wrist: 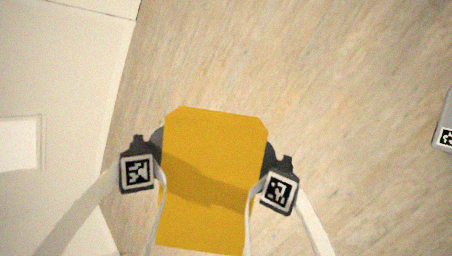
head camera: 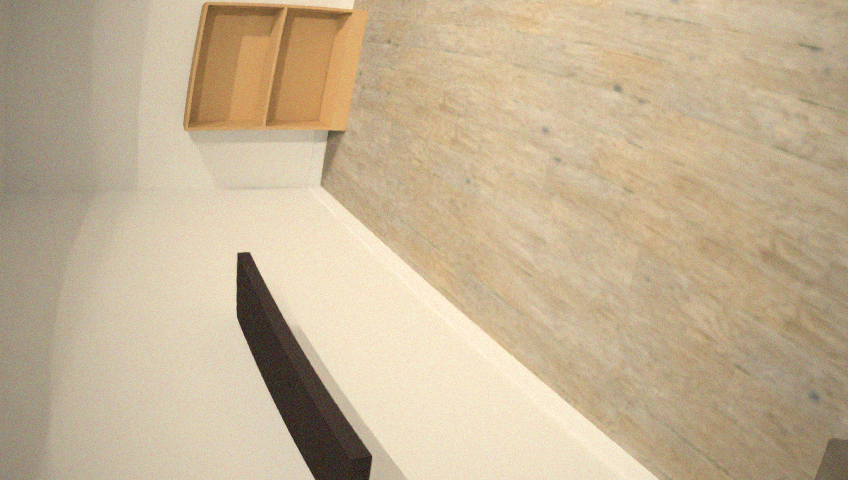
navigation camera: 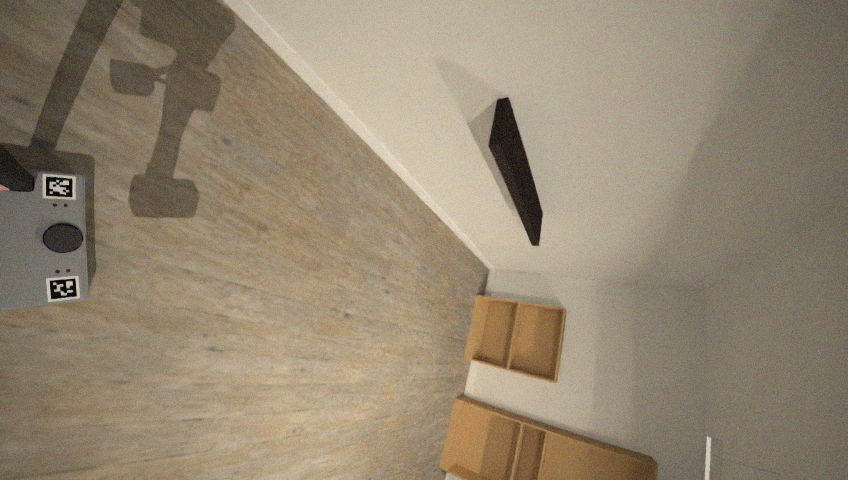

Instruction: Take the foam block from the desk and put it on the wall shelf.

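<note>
The yellow foam block is between the two fingertips of my gripper in the wrist view, with a fingertip pressed on each side. The gripper is shut on it, and it is held above the wood floor. The dark wall shelf is a long board fixed to the white wall; it shows at the lower middle of the head view and right of the middle in the navigation view. The block and gripper do not show in those two views. The desk does not show in any view.
An open wooden cabinet stands near the room's corner. A second wooden cabinet stands beside it. My grey base shows at the left of the navigation view and the right edge of the wrist view. A white door is at the wrist view's left.
</note>
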